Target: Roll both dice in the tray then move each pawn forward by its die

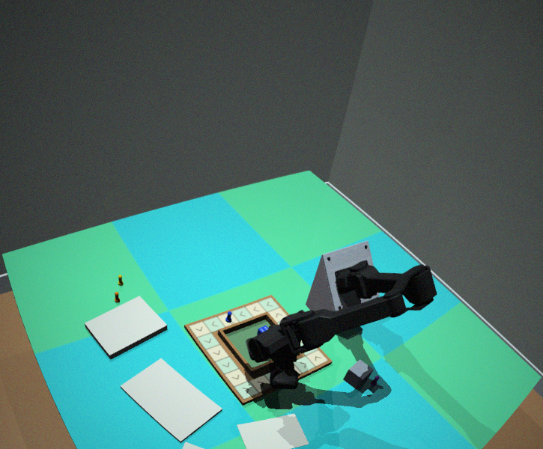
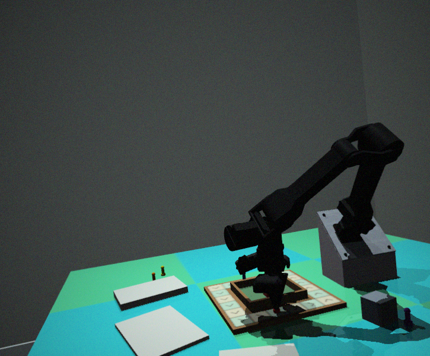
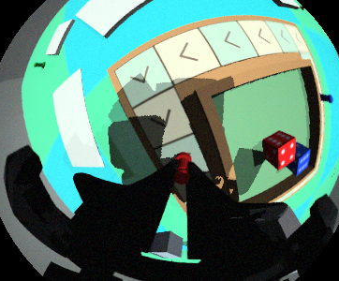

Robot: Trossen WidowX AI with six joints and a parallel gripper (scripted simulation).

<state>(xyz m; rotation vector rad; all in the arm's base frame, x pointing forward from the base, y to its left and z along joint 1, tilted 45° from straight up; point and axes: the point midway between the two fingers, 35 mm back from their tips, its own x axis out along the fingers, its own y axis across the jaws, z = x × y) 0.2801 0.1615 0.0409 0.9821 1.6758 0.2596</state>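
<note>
Right now the blue pawn is 22 cm to the right of my gripper tip, 2 cm ahead of it and 1 cm above it. The rest, counted from my gripper tip: purple pawn (24 cm behind, 13 cm to the left, 1 cm below); grey cube (20 cm behind, 10 cm to the left); red pawn (1 cm above).
</note>
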